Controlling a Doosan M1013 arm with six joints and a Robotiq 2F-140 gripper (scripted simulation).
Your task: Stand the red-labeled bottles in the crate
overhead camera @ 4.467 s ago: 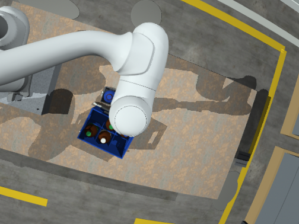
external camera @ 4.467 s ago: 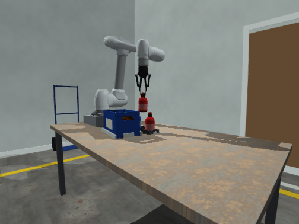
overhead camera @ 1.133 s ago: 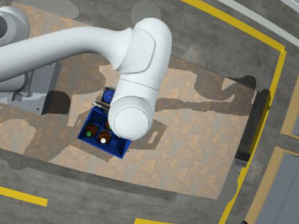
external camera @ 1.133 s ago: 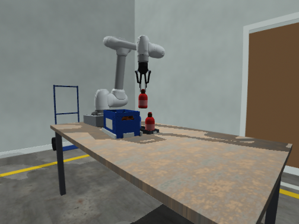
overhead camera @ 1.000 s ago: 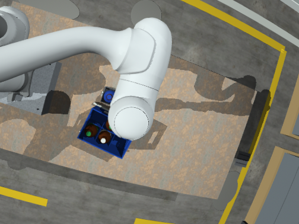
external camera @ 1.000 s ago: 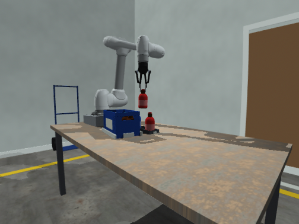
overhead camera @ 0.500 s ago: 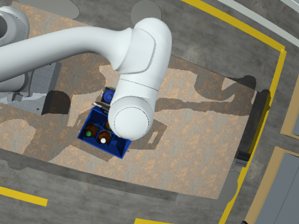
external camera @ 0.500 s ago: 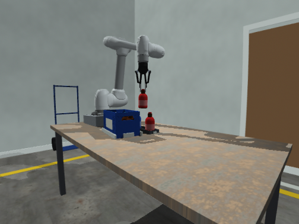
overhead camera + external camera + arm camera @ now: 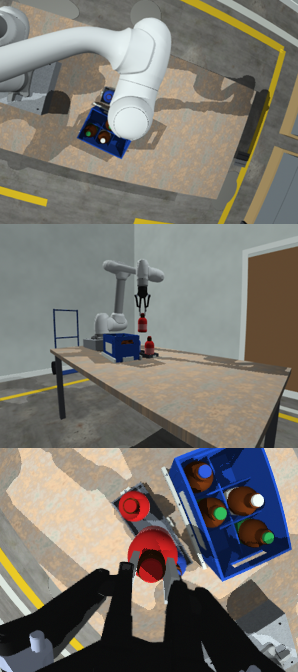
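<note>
Right now the red bottle is 9 cm below my hand. Round my hand: blue-capped bottle (27 cm below, 9 cm behind, 1 cm to the left); red-labeled bottle (27 cm below, 9 cm ahead, 1 cm to the right); blue crate (27 cm below, 19 cm to the right, 5 cm behind).
</note>
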